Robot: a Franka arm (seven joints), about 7 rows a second.
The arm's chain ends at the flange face. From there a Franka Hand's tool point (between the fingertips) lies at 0.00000 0.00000 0.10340 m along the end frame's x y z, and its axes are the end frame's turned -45 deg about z.
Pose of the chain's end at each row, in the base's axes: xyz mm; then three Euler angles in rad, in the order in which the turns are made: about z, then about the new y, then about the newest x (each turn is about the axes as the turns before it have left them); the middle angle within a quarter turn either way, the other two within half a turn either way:
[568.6, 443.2, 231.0, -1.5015, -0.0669, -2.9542]
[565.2, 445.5, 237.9, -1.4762, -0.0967, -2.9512]
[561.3, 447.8, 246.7, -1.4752, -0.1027, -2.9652]
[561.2, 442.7, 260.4, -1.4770, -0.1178, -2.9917]
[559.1, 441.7, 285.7, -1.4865, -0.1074, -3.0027]
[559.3, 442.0, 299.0, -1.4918, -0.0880, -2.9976]
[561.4, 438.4, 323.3, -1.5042, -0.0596, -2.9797]
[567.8, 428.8, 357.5, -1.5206, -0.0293, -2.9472]
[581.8, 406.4, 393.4, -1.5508, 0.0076, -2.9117]
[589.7, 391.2, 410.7, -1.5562, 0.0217, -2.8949]
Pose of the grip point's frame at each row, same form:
[588.3, 437.8, 129.6, -0.7175, -0.1797, -3.0559]
[585.6, 437.6, 136.8, -0.6883, -0.2028, -3.0753]
[580.4, 439.1, 145.4, -0.6859, -0.1972, -3.0896]
[577.7, 432.2, 158.9, -0.6848, -0.1891, -3.1194]
[574.3, 432.0, 183.9, -0.6955, -0.1740, -3.1197]
[574.8, 434.2, 197.1, -0.7033, -0.1640, -3.1021]
[578.4, 433.4, 221.4, -0.7197, -0.1565, -3.0690]
[587.9, 426.8, 256.1, -0.7417, -0.1579, -3.0240]
[605.3, 407.6, 292.7, -0.7796, -0.1564, -2.9722]
[614.9, 393.7, 310.5, -0.7887, -0.1579, -2.9501]

